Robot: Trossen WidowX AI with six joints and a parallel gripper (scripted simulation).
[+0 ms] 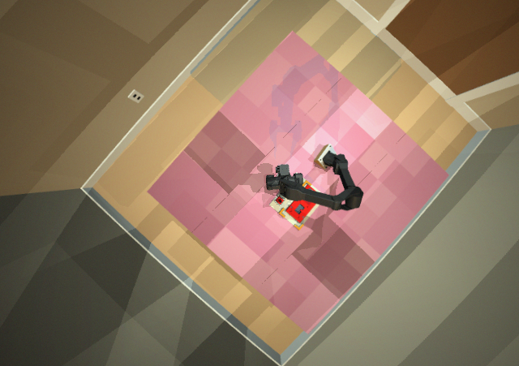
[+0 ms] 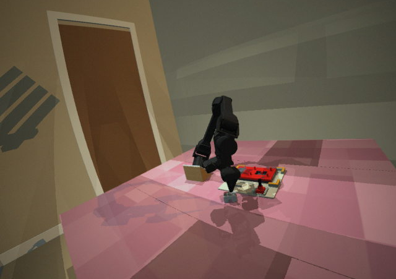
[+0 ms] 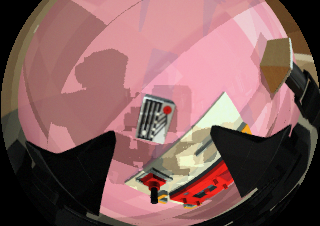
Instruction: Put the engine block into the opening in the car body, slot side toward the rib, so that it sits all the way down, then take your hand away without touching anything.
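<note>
Now: the engine block 40 mm below my gripper tip, 10 mm to the right of it and 10 mm ahead of it. From my gripper tip the other things lie so: cream base board 170 mm to the left, 50 mm below, 40 mm ahead; then dark upright peg 100 mm ahead, 70 mm to the left, 20 mm below.
</note>
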